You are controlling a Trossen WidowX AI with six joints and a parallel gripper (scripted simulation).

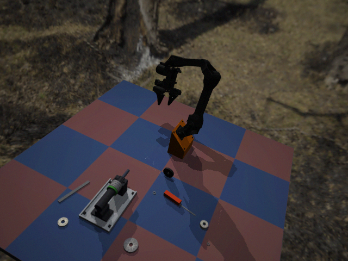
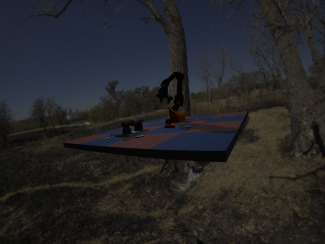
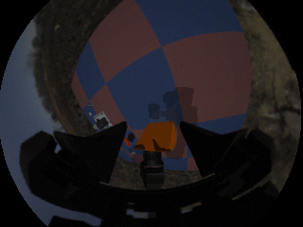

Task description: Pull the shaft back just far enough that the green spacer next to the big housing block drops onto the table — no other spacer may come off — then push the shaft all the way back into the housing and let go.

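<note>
Right now my gripper tip is 51 cm short of the dark shaft, 4 cm to the right of it and 11 cm above it. The rest, counted from my gripper tip: grey bar 61 cm ahead, 13 cm to the right, 19 cm below; green spacer 57 cm ahead, 4 cm to the left, 11 cm below; black wheel 30 cm ahead, 20 cm to the left, 16 cm below.
</note>
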